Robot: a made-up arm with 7 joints. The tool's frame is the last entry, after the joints. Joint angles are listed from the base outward.
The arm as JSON. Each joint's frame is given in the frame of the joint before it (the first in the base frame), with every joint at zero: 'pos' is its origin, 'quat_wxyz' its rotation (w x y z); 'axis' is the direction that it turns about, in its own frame. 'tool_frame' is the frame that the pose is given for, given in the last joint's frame.
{
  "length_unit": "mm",
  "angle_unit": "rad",
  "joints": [
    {
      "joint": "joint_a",
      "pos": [
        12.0,
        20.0,
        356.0
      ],
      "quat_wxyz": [
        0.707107,
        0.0,
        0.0,
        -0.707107
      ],
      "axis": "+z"
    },
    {
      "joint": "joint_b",
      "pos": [
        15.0,
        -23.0,
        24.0
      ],
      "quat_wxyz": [
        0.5,
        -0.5,
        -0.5,
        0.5
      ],
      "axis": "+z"
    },
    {
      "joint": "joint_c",
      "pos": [
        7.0,
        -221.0,
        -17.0
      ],
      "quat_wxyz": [
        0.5,
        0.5,
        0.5,
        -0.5
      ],
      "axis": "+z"
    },
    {
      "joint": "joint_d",
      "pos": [
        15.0,
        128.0,
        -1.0
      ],
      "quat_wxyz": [
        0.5,
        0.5,
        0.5,
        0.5
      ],
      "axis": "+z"
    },
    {
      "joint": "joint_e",
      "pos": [
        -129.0,
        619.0,
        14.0
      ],
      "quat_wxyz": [
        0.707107,
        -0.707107,
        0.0,
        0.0
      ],
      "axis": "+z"
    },
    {
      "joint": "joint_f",
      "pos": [
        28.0,
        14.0,
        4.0
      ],
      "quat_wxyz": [
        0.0,
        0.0,
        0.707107,
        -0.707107
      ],
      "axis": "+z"
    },
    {
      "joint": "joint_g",
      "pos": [
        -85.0,
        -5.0,
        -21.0
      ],
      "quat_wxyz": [
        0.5,
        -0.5,
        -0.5,
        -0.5
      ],
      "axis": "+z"
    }
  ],
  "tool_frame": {
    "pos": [
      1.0,
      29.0,
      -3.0
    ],
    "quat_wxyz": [
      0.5,
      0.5,
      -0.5,
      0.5
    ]
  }
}
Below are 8 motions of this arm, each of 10 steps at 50 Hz.
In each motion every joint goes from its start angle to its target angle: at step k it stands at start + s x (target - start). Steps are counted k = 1, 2, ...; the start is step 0. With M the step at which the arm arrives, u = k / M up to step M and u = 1 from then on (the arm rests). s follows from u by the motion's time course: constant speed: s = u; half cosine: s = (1 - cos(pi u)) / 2; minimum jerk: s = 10 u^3 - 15 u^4 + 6 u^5.
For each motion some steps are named. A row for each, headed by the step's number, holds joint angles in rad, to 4 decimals.
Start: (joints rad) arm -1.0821 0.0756 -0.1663 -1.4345 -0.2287 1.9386 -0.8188
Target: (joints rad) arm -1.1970 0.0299 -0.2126 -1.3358 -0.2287 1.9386 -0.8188
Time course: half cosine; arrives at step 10
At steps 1, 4, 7, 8, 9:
1: -1.0849 0.0745 -0.1674 -1.4321 -0.2287 1.9386 -0.8188
4: -1.1218 0.0598 -0.1823 -1.4004 -0.2287 1.9386 -0.8188
7: -1.1733 0.0393 -0.2031 -1.3561 -0.2287 1.9386 -0.8188
8: -1.1860 0.0343 -0.2082 -1.3452 -0.2287 1.9386 -0.8188
9: -1.1942 0.0310 -0.2115 -1.3382 -0.2287 1.9386 -0.8188

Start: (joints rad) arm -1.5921 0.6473 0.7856 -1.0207 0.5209 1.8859 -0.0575
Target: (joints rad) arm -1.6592 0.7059 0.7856 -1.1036 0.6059 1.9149 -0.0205
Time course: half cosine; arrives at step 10
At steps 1, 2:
1: -1.5937 0.6487 0.7856 -1.0227 0.5230 1.8866 -0.0566
2: -1.5985 0.6529 0.7856 -1.0286 0.5290 1.8887 -0.0540

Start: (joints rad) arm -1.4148 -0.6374 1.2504 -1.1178 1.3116 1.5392 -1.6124
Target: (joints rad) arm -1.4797 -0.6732 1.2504 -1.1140 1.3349 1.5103 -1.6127
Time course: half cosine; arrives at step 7
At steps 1, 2, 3, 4, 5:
1: -1.4180 -0.6392 1.2504 -1.1176 1.3128 1.5378 -1.6124
2: -1.4270 -0.6441 1.2504 -1.1171 1.3160 1.5338 -1.6125
3: -1.4400 -0.6513 1.2504 -1.1163 1.3207 1.5280 -1.6125
4: -1.4545 -0.6593 1.2504 -1.1155 1.3258 1.5215 -1.6126
5: -1.4675 -0.6665 1.2504 -1.1147 1.3305 1.5157 -1.6126

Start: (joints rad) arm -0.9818 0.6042 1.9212 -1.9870 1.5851 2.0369 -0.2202
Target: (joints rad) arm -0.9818 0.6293 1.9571 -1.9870 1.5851 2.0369 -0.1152
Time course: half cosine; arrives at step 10
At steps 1, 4, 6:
1: -0.9818 0.6048 1.9221 -1.9870 1.5851 2.0369 -0.2176
4: -0.9818 0.6129 1.9336 -1.9870 1.5851 2.0369 -0.1839
6: -0.9818 0.6206 1.9447 -1.9870 1.5851 2.0369 -0.1515

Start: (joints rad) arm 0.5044 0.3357 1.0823 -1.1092 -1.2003 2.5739 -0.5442
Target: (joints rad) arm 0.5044 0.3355 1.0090 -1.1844 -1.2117 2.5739 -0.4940
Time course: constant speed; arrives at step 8
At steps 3, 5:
3: 0.5044 0.3356 1.0548 -1.1374 -1.2046 2.5739 -0.5254
5: 0.5044 0.3356 1.0365 -1.1562 -1.2074 2.5739 -0.5128

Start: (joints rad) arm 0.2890 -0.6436 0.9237 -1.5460 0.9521 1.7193 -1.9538
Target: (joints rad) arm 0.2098 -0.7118 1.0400 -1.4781 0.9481 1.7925 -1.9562
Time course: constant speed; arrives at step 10
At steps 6, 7, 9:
6: 0.2415 -0.6845 0.9935 -1.5053 0.9497 1.7632 -1.9552
7: 0.2336 -0.6913 1.0051 -1.4985 0.9493 1.7705 -1.9555
9: 0.2177 -0.7050 1.0284 -1.4849 0.9485 1.7852 -1.9560

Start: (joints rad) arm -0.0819 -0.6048 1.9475 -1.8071 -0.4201 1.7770 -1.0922
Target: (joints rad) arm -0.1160 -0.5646 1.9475 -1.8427 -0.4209 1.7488 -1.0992
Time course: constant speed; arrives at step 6
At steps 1, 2, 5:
1: -0.0876 -0.5981 1.9475 -1.8130 -0.4202 1.7723 -1.0934
2: -0.0933 -0.5914 1.9475 -1.8190 -0.4204 1.7676 -1.0945
5: -0.1103 -0.5713 1.9475 -1.8368 -0.4208 1.7535 -1.0980

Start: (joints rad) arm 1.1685 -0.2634 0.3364 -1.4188 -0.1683 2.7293 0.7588
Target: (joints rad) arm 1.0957 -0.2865 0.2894 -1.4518 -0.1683 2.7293 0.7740
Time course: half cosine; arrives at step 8
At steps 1, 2, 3, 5, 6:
1: 1.1657 -0.2643 0.3346 -1.4201 -0.1683 2.7293 0.7594
2: 1.1578 -0.2668 0.3295 -1.4236 -0.1683 2.7293 0.7610
3: 1.1460 -0.2705 0.3219 -1.4290 -0.1683 2.7293 0.7635
5: 1.1182 -0.2794 0.3039 -1.4416 -0.1683 2.7293 0.7693
6: 1.1064 -0.2831 0.2963 -1.4470 -0.1683 2.7293 0.7718

